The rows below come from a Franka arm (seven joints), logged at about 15 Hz.
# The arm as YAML. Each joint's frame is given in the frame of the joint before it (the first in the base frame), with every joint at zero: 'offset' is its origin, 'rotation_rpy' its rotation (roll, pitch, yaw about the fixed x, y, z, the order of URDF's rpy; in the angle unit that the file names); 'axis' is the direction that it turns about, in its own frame. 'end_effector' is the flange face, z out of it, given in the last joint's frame.
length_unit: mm
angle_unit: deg
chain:
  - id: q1
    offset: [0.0, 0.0, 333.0]
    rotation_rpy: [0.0, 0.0, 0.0]
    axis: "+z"
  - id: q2
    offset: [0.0, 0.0, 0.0]
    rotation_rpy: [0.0, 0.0, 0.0]
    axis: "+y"
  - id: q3
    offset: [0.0, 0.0, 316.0]
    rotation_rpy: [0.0, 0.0, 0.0]
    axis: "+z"
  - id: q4
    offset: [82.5, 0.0, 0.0]
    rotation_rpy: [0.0, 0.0, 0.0]
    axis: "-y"
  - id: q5
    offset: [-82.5, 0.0, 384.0]
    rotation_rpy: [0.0, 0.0, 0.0]
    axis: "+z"
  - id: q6
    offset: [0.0, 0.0, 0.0]
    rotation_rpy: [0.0, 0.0, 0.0]
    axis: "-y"
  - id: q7
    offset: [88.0, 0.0, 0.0]
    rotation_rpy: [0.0, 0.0, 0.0]
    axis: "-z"
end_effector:
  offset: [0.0, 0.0, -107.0]
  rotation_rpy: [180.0, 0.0, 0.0]
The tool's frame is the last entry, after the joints.
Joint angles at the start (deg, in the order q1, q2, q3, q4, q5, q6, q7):
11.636 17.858 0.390 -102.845 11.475 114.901 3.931
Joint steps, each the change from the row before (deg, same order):
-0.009 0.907 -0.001 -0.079 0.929 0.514 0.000
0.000 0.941 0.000 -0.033 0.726 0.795 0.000
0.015 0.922 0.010 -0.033 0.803 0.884 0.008
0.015 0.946 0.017 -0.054 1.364 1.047 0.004
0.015 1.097 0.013 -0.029 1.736 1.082 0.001
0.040 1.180 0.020 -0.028 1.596 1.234 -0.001
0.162 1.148 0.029 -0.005 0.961 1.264 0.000
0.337 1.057 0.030 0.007 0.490 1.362 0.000
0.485 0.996 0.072 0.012 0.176 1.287 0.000
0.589 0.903 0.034 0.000 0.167 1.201 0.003
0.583 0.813 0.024 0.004 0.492 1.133 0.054
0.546 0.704 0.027 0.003 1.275 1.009 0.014
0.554 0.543 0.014 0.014 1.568 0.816 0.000
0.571 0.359 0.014 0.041 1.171 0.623 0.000
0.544 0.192 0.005 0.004 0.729 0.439 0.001
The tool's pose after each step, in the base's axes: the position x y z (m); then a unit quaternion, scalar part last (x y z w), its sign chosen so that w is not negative. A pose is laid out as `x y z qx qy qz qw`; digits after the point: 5 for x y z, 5 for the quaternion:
0.61006 0.14249 0.35937 -0.99372 -0.01834 0.06723 0.08751
0.61184 0.14320 0.34996 -0.99325 -0.01373 0.06938 0.09198
0.61359 0.14416 0.34086 -0.99273 -0.00871 0.07070 0.09700
0.61540 0.14556 0.33161 -0.99179 -0.00083 0.07152 0.10603
0.61724 0.14710 0.32097 -0.99034 0.00933 0.07341 0.11727
0.61912 0.14862 0.30953 -0.98891 0.01924 0.07452 0.12704
0.62064 0.15089 0.29846 -0.98812 0.02528 0.07445 0.13204
0.62180 0.15458 0.28847 -0.98799 0.02759 0.07241 0.13368
0.62216 0.16007 0.27903 -0.98822 0.02657 0.07043 0.13322
0.62196 0.16629 0.27041 -0.98849 0.02473 0.06854 0.13259
0.62160 0.17254 0.26279 -0.98839 0.02508 0.06679 0.13417
0.62105 0.17883 0.25634 -0.98737 0.02960 0.06595 0.14098
0.62027 0.18525 0.25156 -0.98591 0.03544 0.06565 0.14973
0.61935 0.19176 0.24874 -0.98483 0.03849 0.06494 0.15624
0.61813 0.19774 0.24725 -0.98423 0.03892 0.06425 0.16015

